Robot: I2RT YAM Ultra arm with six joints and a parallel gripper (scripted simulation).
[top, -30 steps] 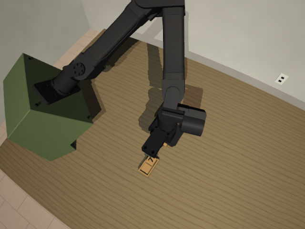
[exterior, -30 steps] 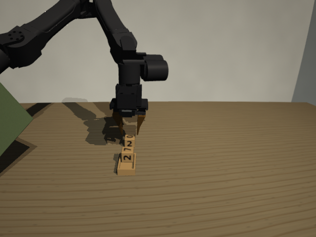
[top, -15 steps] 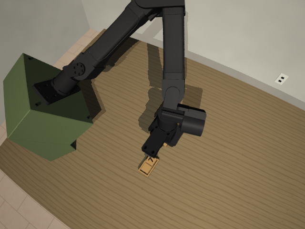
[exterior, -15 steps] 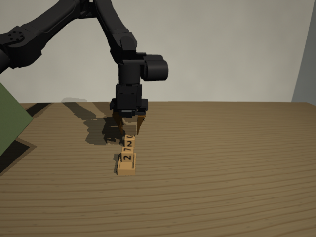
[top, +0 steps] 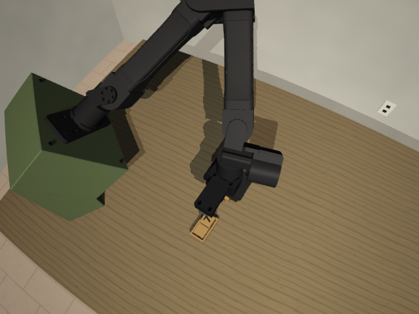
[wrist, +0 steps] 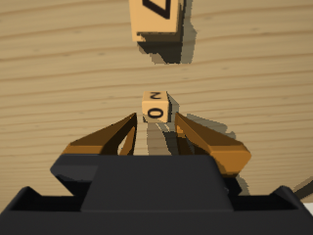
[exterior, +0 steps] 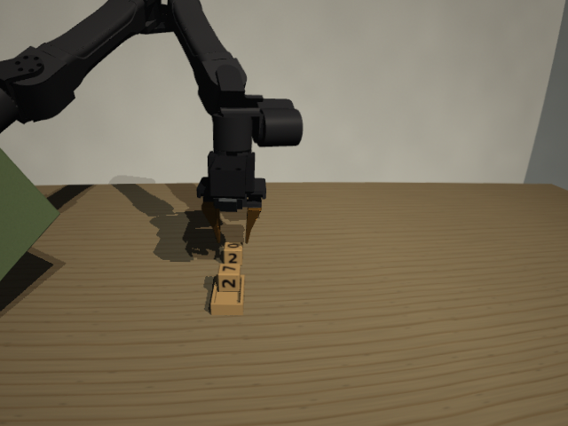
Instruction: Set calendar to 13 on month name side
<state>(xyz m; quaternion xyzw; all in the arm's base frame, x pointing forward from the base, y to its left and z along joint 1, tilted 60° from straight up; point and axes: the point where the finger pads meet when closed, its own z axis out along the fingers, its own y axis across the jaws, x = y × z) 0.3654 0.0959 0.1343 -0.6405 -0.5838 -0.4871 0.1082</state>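
The wooden cube lies 30 mm below my hand. Round my hand: wooden tray: 20 mm ahead, 110 mm to the right, 40 mm below.
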